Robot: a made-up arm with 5 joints. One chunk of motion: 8 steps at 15 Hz.
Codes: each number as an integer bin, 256 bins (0 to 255) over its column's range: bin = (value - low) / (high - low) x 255, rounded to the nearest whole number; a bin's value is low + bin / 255 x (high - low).
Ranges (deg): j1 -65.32..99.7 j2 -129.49..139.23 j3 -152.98..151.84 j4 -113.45..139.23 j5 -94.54..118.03
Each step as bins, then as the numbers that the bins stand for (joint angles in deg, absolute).
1 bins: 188 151 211 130 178
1 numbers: 56.34 29.63 99.24 15.37 53.84
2 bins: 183 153 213 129 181
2 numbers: 53.11 31.74 101.63 14.38 56.34
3 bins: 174 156 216 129 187
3 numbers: 47.28 34.90 105.22 14.38 61.34
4 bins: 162 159 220 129 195
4 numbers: 39.52 38.06 110.00 14.38 68.01
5 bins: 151 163 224 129 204
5 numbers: 32.40 42.28 114.78 14.38 75.52
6 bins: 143 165 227 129 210
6 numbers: 27.22 44.39 118.37 14.38 80.52
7 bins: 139 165 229 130 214
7 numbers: 24.63 44.39 120.76 15.37 83.85
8 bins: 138 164 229 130 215
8 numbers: 23.98 43.33 120.76 15.37 84.69
